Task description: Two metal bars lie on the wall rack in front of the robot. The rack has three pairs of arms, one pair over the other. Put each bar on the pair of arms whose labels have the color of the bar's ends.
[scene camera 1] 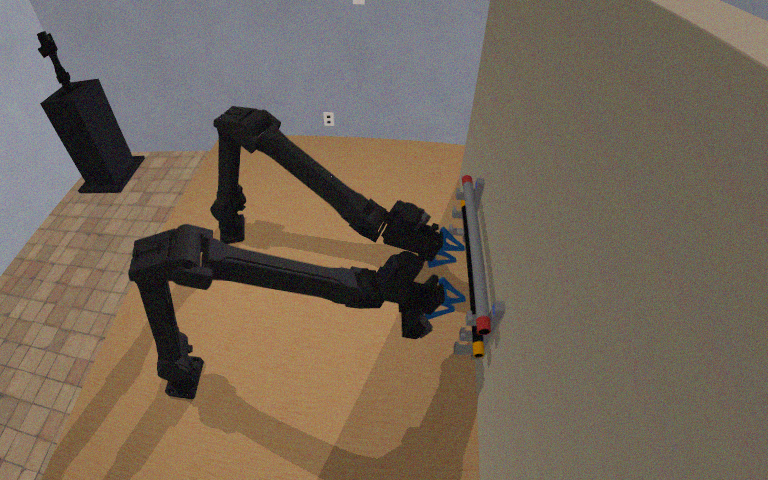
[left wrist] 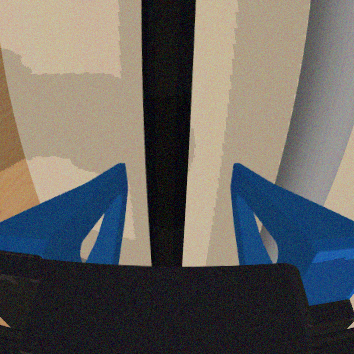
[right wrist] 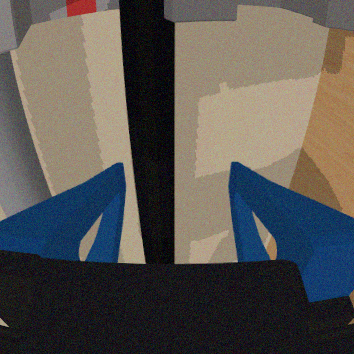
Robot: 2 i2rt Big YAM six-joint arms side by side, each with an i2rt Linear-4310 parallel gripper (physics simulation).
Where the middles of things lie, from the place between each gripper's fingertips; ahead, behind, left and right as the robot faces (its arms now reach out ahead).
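The grey rack arm (scene camera 1: 498, 308) is 8 cm to the right of my right hand and 3 cm ahead of it. As for my left hand, it is 20 mm short of the arm and 20 mm above it, and 220 mm to the left of it.
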